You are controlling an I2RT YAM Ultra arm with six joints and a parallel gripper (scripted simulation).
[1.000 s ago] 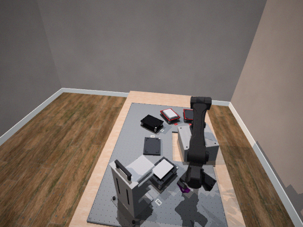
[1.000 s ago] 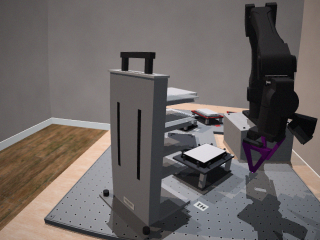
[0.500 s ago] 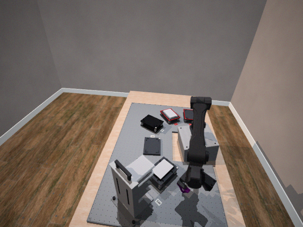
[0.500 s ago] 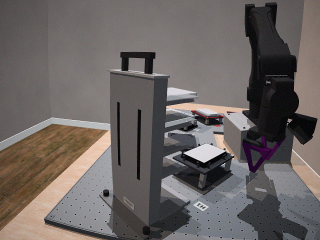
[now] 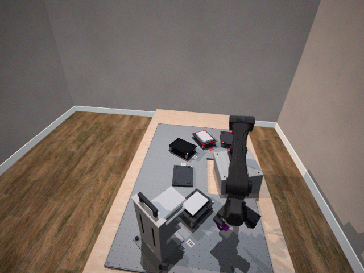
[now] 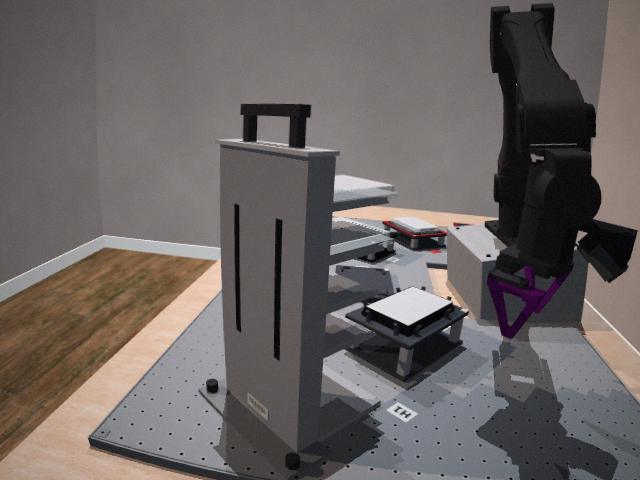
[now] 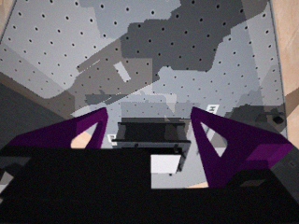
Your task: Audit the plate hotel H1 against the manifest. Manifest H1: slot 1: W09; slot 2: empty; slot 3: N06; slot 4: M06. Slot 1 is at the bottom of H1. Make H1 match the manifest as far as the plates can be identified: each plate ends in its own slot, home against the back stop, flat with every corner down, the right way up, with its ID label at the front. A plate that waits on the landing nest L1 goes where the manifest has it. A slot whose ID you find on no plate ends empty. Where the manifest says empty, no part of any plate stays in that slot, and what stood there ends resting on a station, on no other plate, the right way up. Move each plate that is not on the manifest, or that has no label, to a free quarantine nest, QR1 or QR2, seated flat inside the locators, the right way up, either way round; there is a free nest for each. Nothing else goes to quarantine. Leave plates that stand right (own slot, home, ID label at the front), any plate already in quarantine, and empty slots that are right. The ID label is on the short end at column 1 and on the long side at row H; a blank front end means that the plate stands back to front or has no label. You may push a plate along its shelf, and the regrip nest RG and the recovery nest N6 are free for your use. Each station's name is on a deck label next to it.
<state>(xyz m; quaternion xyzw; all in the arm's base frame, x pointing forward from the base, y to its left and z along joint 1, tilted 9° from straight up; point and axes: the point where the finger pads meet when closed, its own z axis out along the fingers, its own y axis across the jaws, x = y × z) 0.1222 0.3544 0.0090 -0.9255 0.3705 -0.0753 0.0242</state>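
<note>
Right now my hand is 13 cm short of the dark plate, 12 cm to the left of it and 5 cm above it. Also, from my hand: plate hotel H1: 31 cm ahead, 8 cm to the left, 4 cm above; then black raised nest: 19 cm ahead, 60 cm to the right, 7 cm below; then h1 deck label: 15 cm ahead, 5 cm to the left, 12 cm below.
</note>
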